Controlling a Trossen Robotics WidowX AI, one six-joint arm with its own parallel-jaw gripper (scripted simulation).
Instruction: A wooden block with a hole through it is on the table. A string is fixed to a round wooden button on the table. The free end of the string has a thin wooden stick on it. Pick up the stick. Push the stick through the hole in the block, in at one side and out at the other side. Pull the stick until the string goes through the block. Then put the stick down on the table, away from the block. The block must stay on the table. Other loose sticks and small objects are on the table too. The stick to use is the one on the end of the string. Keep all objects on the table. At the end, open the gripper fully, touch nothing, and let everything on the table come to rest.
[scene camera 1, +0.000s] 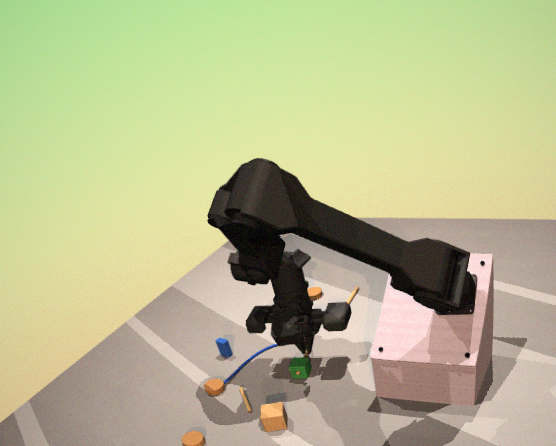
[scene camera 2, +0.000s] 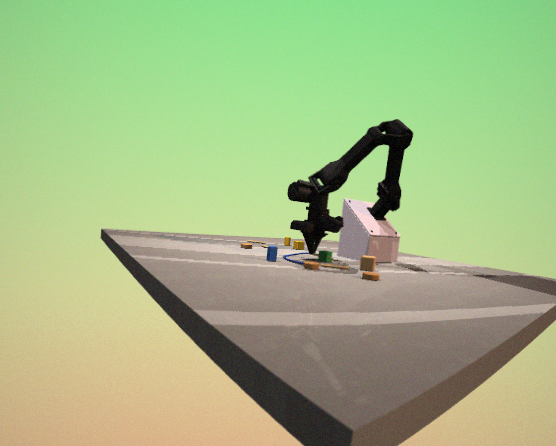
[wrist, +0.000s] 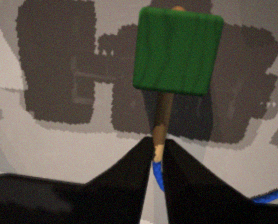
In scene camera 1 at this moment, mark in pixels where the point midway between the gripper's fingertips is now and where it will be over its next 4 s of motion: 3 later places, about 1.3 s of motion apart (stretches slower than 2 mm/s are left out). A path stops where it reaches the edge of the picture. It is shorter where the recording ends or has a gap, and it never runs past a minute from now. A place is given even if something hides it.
The gripper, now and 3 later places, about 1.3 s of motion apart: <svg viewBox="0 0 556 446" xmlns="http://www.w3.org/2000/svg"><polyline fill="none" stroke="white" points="307,352 293,326 288,338 289,357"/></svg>
